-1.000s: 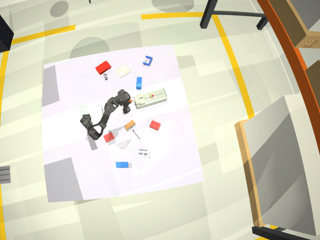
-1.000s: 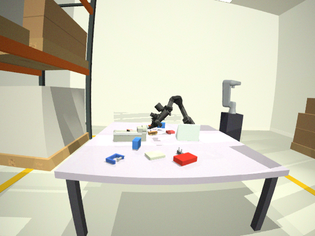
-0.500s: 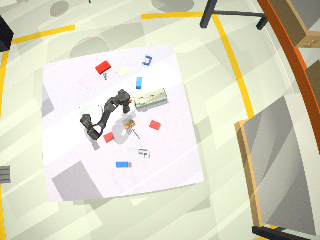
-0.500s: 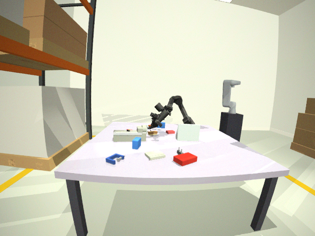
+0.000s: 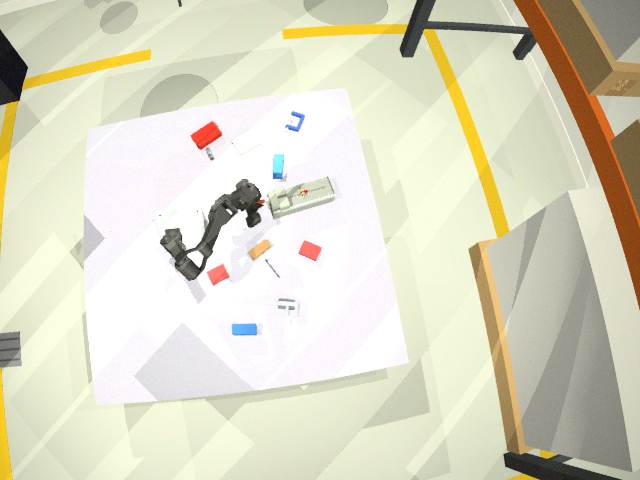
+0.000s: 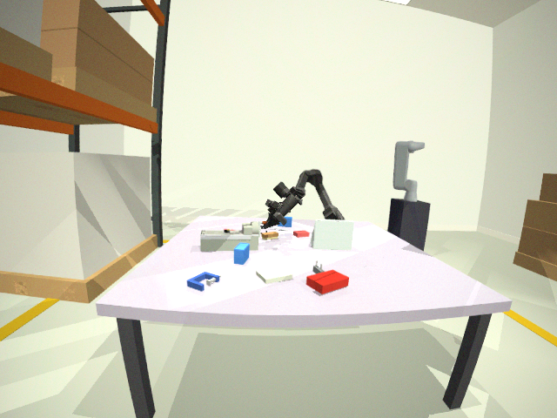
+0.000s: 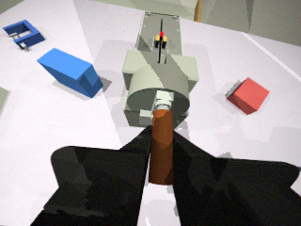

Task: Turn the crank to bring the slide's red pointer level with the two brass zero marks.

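Right now the crank is 10 mm above my gripper tip. From my gripper tip the other things lie so: red pointer: 170 mm ahead, 40 mm to the left, 10 mm below; then orange-brown crank handle: 20 mm behind, 30 mm above; then brown block: 30 mm behind, 160 mm to the right, 80 mm below.
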